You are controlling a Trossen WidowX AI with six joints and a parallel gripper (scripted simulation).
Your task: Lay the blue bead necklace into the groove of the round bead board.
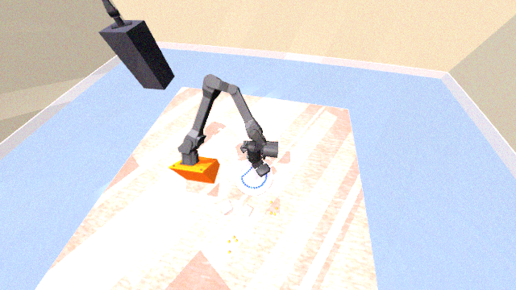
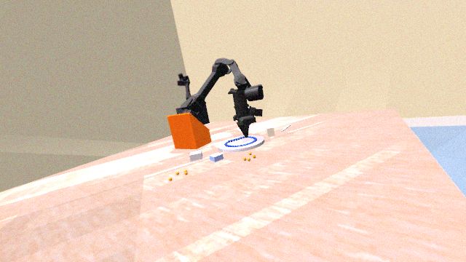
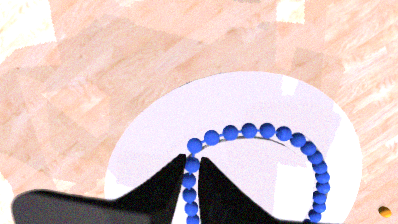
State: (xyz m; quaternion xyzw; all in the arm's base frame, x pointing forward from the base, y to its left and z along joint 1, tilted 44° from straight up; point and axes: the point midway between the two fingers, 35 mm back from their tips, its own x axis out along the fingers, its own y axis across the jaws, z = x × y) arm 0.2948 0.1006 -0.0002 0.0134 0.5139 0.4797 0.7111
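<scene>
My gripper tip is 6 cm to the left of the round white bead board and 1 cm above it. The rest, counted from my gripper tip: white stick (20 cm to the left, 12 cm ahead, 1 cm below); light blue cube (23 cm to the right, 1 cm below); beige cube (9 cm ahead, 8 cm to the left).
</scene>
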